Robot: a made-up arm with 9 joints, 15 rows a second.
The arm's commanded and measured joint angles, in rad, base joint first. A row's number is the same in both.
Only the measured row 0 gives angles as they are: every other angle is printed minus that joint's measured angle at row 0.
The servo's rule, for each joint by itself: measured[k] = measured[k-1] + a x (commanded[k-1-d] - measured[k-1]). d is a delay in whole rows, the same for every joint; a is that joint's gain. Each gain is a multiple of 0.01, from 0.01 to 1. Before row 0 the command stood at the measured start. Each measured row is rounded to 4 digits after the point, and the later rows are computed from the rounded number. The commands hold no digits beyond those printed.
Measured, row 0: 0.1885, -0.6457, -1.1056, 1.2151, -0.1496, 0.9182, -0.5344, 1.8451, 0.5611
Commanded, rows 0 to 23: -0.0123, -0.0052, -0.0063, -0.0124, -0.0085, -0.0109, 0.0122, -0.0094, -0.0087; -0.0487, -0.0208, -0.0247, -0.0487, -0.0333, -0.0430, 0.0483, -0.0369, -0.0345; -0.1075, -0.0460, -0.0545, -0.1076, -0.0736, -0.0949, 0.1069, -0.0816, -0.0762; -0.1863, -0.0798, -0.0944, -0.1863, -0.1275, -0.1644, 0.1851, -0.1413, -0.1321; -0.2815, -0.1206, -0.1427, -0.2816, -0.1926, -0.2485, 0.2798, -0.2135, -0.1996; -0.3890, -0.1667, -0.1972, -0.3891, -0.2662, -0.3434, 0.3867, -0.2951, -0.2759; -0.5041, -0.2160, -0.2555, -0.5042, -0.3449, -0.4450, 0.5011, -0.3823, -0.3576; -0.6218, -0.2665, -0.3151, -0.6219, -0.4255, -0.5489, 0.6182, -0.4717, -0.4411; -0.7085, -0.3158, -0.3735, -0.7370, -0.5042, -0.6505, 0.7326, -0.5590, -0.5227; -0.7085, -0.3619, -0.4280, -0.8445, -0.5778, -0.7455, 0.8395, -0.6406, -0.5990; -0.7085, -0.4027, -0.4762, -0.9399, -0.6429, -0.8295, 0.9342, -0.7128, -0.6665; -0.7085, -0.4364, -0.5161, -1.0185, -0.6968, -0.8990, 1.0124, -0.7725, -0.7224; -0.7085, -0.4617, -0.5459, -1.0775, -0.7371, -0.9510, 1.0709, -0.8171, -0.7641; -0.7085, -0.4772, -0.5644, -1.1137, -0.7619, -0.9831, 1.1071, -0.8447, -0.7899; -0.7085, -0.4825, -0.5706, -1.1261, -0.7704, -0.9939, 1.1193, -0.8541, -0.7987; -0.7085, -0.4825, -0.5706, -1.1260, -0.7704, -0.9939, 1.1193, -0.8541, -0.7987; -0.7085, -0.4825, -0.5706, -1.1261, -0.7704, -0.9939, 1.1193, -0.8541, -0.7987; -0.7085, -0.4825, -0.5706, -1.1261, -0.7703, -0.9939, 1.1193, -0.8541, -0.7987; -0.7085, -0.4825, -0.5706, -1.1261, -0.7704, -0.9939, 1.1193, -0.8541, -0.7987; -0.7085, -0.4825, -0.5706, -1.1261, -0.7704, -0.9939, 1.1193, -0.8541, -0.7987; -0.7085, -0.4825, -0.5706, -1.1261, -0.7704, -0.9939, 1.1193, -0.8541, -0.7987; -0.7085, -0.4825, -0.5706, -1.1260, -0.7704, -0.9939, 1.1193, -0.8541, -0.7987; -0.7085, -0.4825, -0.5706, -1.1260, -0.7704, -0.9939, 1.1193, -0.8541, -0.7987; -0.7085, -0.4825, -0.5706, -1.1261, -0.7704, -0.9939, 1.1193, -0.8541, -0.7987
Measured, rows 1 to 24: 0.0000, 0.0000, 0.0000, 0.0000, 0.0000, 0.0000, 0.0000, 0.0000, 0.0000; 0.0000, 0.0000, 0.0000, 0.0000, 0.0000, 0.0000, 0.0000, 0.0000, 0.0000; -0.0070, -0.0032, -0.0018, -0.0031, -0.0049, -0.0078, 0.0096, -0.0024, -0.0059; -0.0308, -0.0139, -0.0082, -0.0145, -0.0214, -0.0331, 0.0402, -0.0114, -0.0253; -0.0745, -0.0335, -0.0212, -0.0378, -0.0517, -0.0776, 0.0929, -0.0297, -0.0599; -0.1382, -0.0617, -0.0417, -0.0749, -0.0957, -0.1401, 0.1657, -0.0587, -0.1090; -0.2199, -0.0976, -0.0700, -0.1266, -0.1519, -0.2181, 0.2558, -0.0989, -0.1706; -0.3163, -0.1398, -0.1056, -0.1922, -0.2182, -0.3083, 0.3592, -0.1499, -0.2422; -0.4233, -0.1863, -0.1476, -0.2702, -0.2917, -0.4067, 0.4713, -0.2103, -0.3207; -0.5364, -0.2352, -0.1945, -0.3581, -0.3693, -0.5091, 0.5874, -0.2783, -0.4026; -0.6345, -0.2844, -0.2446, -0.4528, -0.4475, -0.6109, 0.7021, -0.3513, -0.4843; -0.6767, -0.3317, -0.2960, -0.5507, -0.5231, -0.7078, 0.8106, -0.4265, -0.5623; -0.6948, -0.3750, -0.3465, -0.6480, -0.5926, -0.7954, 0.9082, -0.5009, -0.6332; -0.7026, -0.4125, -0.3940, -0.7406, -0.6530, -0.8700, 0.9905, -0.5715, -0.6939; -0.7060, -0.4425, -0.4365, -0.8248, -0.7018, -0.9283, 1.0540, -0.6354, -0.7416; -0.7074, -0.4637, -0.4723, -0.8970, -0.7367, -0.9678, 1.0959, -0.6898, -0.7744; -0.7080, -0.4752, -0.4998, -0.9543, -0.7562, -0.9866, 1.1144, -0.7325, -0.7909; -0.7083, -0.4797, -0.5196, -0.9972, -0.7644, -0.9919, 1.1183, -0.7641, -0.7962; -0.7084, -0.4814, -0.5339, -1.0294, -0.7679, -0.9933, 1.1191, -0.7875, -0.7979; -0.7085, -0.4821, -0.5442, -1.0536, -0.7693, -0.9937, 1.1193, -0.8048, -0.7984; -0.7085, -0.4823, -0.5516, -1.0717, -0.7699, -0.9938, 1.1193, -0.8176, -0.7986; -0.7085, -0.4824, -0.5569, -1.0853, -0.7702, -0.9939, 1.1193, -0.8271, -0.7987; -0.7085, -0.4825, -0.5607, -1.0955, -0.7703, -0.9939, 1.1193, -0.8341, -0.7987; -0.7085, -0.4825, -0.5635, -1.1031, -0.7704, -0.9939, 1.1193, -0.8393, -0.7987
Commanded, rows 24 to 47: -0.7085, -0.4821, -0.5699, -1.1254, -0.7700, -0.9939, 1.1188, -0.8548, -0.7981; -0.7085, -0.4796, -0.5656, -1.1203, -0.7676, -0.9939, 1.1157, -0.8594, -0.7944; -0.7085, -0.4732, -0.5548, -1.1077, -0.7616, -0.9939, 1.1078, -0.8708, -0.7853; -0.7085, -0.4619, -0.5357, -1.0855, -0.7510, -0.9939, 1.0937, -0.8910, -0.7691; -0.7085, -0.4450, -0.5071, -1.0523, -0.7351, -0.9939, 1.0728, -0.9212, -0.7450; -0.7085, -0.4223, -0.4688, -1.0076, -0.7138, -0.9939, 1.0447, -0.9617, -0.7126; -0.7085, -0.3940, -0.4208, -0.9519, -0.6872, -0.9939, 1.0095, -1.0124, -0.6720; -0.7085, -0.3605, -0.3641, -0.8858, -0.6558, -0.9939, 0.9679, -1.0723, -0.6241; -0.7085, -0.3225, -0.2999, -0.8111, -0.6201, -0.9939, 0.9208, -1.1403, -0.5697; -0.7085, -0.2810, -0.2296, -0.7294, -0.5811, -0.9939, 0.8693, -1.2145, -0.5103; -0.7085, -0.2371, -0.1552, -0.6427, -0.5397, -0.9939, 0.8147, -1.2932, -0.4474; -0.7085, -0.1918, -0.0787, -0.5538, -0.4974, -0.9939, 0.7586, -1.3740, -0.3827; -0.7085, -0.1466, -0.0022, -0.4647, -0.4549, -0.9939, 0.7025, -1.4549, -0.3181; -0.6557, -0.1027, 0.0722, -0.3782, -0.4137, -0.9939, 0.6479, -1.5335, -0.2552; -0.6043, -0.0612, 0.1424, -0.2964, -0.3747, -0.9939, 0.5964, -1.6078, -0.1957; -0.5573, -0.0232, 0.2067, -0.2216, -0.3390, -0.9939, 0.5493, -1.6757, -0.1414; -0.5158, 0.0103, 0.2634, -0.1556, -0.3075, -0.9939, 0.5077, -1.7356, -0.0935; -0.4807, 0.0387, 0.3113, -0.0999, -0.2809, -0.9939, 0.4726, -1.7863, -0.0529; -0.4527, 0.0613, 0.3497, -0.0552, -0.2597, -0.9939, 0.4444, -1.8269, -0.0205; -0.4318, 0.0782, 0.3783, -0.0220, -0.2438, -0.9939, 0.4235, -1.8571, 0.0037; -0.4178, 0.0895, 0.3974, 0.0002, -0.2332, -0.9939, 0.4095, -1.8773, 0.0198; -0.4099, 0.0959, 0.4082, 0.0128, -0.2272, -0.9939, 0.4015, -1.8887, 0.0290; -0.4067, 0.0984, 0.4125, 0.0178, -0.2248, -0.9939, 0.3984, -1.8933, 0.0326; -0.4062, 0.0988, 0.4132, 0.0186, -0.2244, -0.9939, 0.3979, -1.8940, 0.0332
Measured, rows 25 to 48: -0.7085, -0.4825, -0.5655, -1.1088, -0.7704, -0.9939, 1.1193, -0.8431, -0.7987; -0.7085, -0.4825, -0.5669, -1.1131, -0.7704, -0.9939, 1.1193, -0.8460, -0.7987; -0.7085, -0.4823, -0.5677, -1.1162, -0.7702, -0.9939, 1.1189, -0.8483, -0.7983; -0.7085, -0.4807, -0.5671, -1.1172, -0.7687, -0.9939, 1.1164, -0.8512, -0.7956; -0.7085, -0.4761, -0.5637, -1.1148, -0.7646, -0.9939, 1.1096, -0.8563, -0.7886; -0.7085, -0.4674, -0.5559, -1.1075, -0.7567, -0.9939, 1.0970, -0.8653, -0.7753; -0.7085, -0.4537, -0.5422, -1.0937, -0.7442, -0.9939, 1.0779, -0.8798, -0.7547; -0.7085, -0.4345, -0.5216, -1.0722, -0.7266, -0.9939, 1.0517, -0.9011, -0.7261; -0.7085, -0.4098, -0.4934, -1.0421, -0.7037, -0.9939, 1.0184, -0.9300, -0.6893; -0.7085, -0.3797, -0.4572, -1.0030, -0.6759, -0.9939, 0.9785, -0.9670, -0.6450; -0.7085, -0.3448, -0.4132, -0.9550, -0.6435, -0.9939, 0.9329, -1.0121, -0.5938; -0.7085, -0.3059, -0.3618, -0.8986, -0.6073, -0.9939, 0.8827, -1.0647, -0.5370; -0.7085, -0.2639, -0.3040, -0.8346, -0.5681, -0.9939, 0.8290, -1.1241, -0.4761; -0.7085, -0.2199, -0.2409, -0.7644, -0.5271, -0.9939, 0.7734, -1.1891, -0.4126; -0.7085, -0.1752, -0.1741, -0.6895, -0.4852, -0.9939, 0.7174, -1.2582, -0.3483; -0.6784, -0.1310, -0.1051, -0.6117, -0.4437, -0.9939, 0.6625, -1.3298, -0.2850; -0.6362, -0.0884, -0.0358, -0.5329, -0.4037, -0.9939, 0.6103, -1.4021, -0.2243; -0.5912, -0.0486, 0.0321, -0.4551, -0.3662, -0.9939, 0.5621, -1.4732, -0.1679; -0.5482, -0.0127, 0.0969, -0.3802, -0.3322, -0.9939, 0.5191, -1.5414, -0.1173; -0.5097, 0.0187, 0.1569, -0.3101, -0.3024, -0.9939, 0.4824, -1.6051, -0.0735; -0.4772, 0.0447, 0.2109, -0.2464, -0.2776, -0.9939, 0.4524, -1.6628, -0.0375; -0.4513, 0.0651, 0.2578, -0.1903, -0.2580, -0.9939, 0.4296, -1.7133, -0.0095; -0.4322, 0.0800, 0.2969, -0.1427, -0.2436, -0.9939, 0.4137, -1.7559, 0.0104; -0.4195, 0.0897, 0.3281, -0.1038, -0.2341, -0.9939, 0.4041, -1.7904, 0.0230
